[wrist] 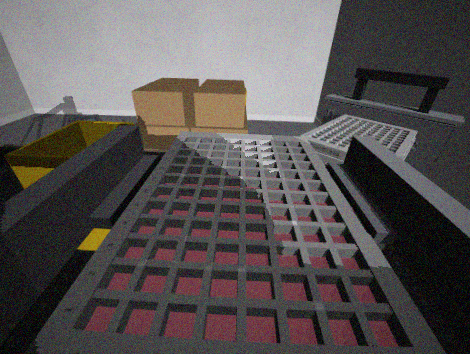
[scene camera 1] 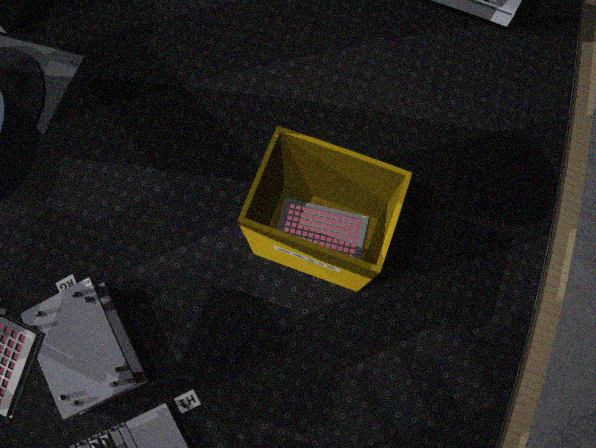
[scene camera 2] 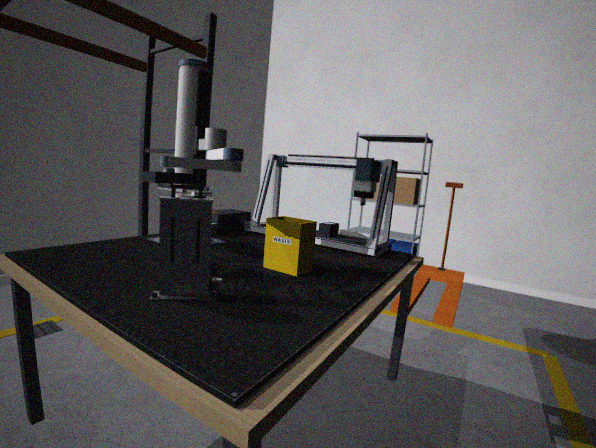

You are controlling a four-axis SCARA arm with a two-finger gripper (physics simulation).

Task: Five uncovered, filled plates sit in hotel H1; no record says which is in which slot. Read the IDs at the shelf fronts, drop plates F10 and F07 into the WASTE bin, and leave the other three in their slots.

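Places are measured from the arm's base along level axes (x down, y back, z left), in centimetres.
Pixels of known places: gripper, fingertip midpoint: [wrist: 243,150].
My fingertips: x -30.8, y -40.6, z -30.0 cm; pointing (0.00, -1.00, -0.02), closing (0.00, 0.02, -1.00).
Note:
For each thing: its top centre in the pictures, then the offset to it from my fingertips. "spot": a spot on its surface instead.
- gridded plate with pink wells, middle of its top: [wrist: 242,188] [scene camera 2: 191,190] dx +0.6, dy +2.4, dz +0.1 cm
- yellow WASTE bin, middle of its top: [scene camera 1: 326,195] [wrist: 79,135] [scene camera 2: 291,219] dx +9.5, dy -24.1, dz +27.4 cm
- pink-welled plate, middle of its top: [scene camera 1: 320,234] dx +27.5, dy -24.3, dz +27.3 cm
- Hotel H1, surface spot: [scene camera 1: 155,427] spot: dx +28.7, dy -11.2, dz -6.9 cm
- pale gridded item, middle of its top: [wrist: 363,133] dx +2.9, dy -11.6, dz -12.8 cm
- black handle, surface spot: [wrist: 402,77] spot: dx -2.1, dy -16.6, dz -18.1 cm
My gripper [wrist: 243,150] is shut on a gridded plate with pink wells [wrist: 223,285] [scene camera 1: 11,352]; its ID does not show. The held plate is at the left edge in scene camera 1, beside the bare RG stand [scene camera 1: 82,345]. The yellow WASTE bin [scene camera 1: 310,265] [scene camera 2: 287,250] [wrist: 47,160] stands upright, to the left of my gripper in the wrist view. A pink-welled plate [scene camera 1: 325,225] lies on the bin's floor. Hotel H1 [scene camera 1: 155,427] shows partly at the bottom of scene camera 1; a tall dark hotel [scene camera 2: 185,230] stands in scene camera 2. Slot IDs are not readable.
A pale gridded item [wrist: 357,131] and a black handle [wrist: 402,77] are at the right of the wrist view. Cardboard boxes [wrist: 160,107] are beyond. A gantry frame [scene camera 2: 320,160] stands behind the bin. The wooden table edge [scene camera 1: 547,300] runs down the right.

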